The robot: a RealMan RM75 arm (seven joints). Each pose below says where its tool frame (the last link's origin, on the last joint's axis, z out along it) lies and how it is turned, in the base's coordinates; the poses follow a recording.
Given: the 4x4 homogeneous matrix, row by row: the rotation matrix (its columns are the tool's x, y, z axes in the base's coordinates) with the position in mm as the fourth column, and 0 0 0 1 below. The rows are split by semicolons.
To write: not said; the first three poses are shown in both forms.
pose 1, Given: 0.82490 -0.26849 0.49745 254.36; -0.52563 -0.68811 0.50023 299.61; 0.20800 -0.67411 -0.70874 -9.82; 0 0 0 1
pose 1, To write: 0.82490 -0.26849 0.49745 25.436; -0.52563 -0.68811 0.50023 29.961; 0.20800 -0.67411 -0.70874 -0.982; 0 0 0 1
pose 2, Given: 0.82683 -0.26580 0.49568 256.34; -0.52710 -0.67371 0.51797 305.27; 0.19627 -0.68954 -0.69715 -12.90; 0 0 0 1
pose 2, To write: 0.82683 -0.26580 0.49568 25.634; -0.52710 -0.67371 0.51797 30.527; 0.19627 -0.68954 -0.69715 -1.290; 0 0 0 1
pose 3, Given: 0.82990 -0.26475 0.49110 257.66; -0.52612 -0.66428 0.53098 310.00; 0.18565 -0.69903 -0.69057 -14.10; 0 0 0 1
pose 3, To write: 0.82990 -0.26475 0.49110 25.766; -0.52612 -0.66428 0.53098 31.000; 0.18565 -0.69903 -0.69057 -1.410; 0 0 0 1
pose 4, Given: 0.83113 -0.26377 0.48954 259.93; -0.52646 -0.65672 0.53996 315.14; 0.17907 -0.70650 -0.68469 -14.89; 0 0 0 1
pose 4, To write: 0.83113 -0.26377 0.48954 25.993; -0.52646 -0.65672 0.53996 31.514; 0.17907 -0.70650 -0.68469 -1.489; 0 0 0 1
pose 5, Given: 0.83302 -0.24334 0.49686 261.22; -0.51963 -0.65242 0.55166 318.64; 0.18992 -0.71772 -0.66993 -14.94; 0 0 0 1
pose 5, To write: 0.83302 -0.24334 0.49686 26.122; -0.51963 -0.65242 0.55166 31.864; 0.18992 -0.71772 -0.66993 -1.494; 0 0 0 1
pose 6, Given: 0.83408 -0.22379 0.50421 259.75; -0.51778 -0.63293 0.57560 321.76; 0.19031 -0.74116 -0.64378 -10.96; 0 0 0 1
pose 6, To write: 0.83408 -0.22379 0.50421 25.975; -0.51778 -0.63293 0.57560 32.176; 0.19031 -0.74116 -0.64378 -1.096; 0 0 0 1
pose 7, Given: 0.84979 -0.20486 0.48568 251.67; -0.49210 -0.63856 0.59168 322.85; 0.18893 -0.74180 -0.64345 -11.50; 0 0 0 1
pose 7, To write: 0.84979 -0.20486 0.48568 25.167; -0.49210 -0.63856 0.59168 32.285; 0.18893 -0.74180 -0.64345 -1.150; 0 0 0 1
